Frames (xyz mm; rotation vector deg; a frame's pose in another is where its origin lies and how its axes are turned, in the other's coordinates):
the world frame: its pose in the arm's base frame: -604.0 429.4 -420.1 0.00 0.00 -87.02
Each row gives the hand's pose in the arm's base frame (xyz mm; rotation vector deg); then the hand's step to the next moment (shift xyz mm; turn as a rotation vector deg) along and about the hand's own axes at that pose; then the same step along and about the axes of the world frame.
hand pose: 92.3 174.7 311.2 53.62 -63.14 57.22
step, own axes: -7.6 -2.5 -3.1 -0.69 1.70 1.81
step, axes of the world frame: -0.9 2.1 -8.3 1.23 -2.26 -0.14
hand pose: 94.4 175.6 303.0 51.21 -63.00 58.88
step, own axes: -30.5 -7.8 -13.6 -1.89 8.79 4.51
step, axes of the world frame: -4.0 7.4 -33.3 1.57 -9.93 -0.21
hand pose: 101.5 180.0 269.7 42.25 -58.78 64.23
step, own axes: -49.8 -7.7 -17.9 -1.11 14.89 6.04
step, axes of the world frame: 4.9 7.4 -52.7 0.52 -16.07 0.98
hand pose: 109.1 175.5 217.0 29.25 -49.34 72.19
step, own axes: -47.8 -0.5 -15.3 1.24 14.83 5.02
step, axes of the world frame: 17.7 0.6 -47.0 -1.62 -15.46 2.23
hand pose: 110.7 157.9 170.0 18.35 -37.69 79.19
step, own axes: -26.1 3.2 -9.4 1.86 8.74 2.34
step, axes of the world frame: 14.7 -2.9 -23.6 -2.20 -8.84 1.51
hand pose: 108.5 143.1 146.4 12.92 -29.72 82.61
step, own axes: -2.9 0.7 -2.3 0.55 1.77 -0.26
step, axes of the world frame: 1.4 -0.4 -3.5 -0.92 -1.61 -0.25
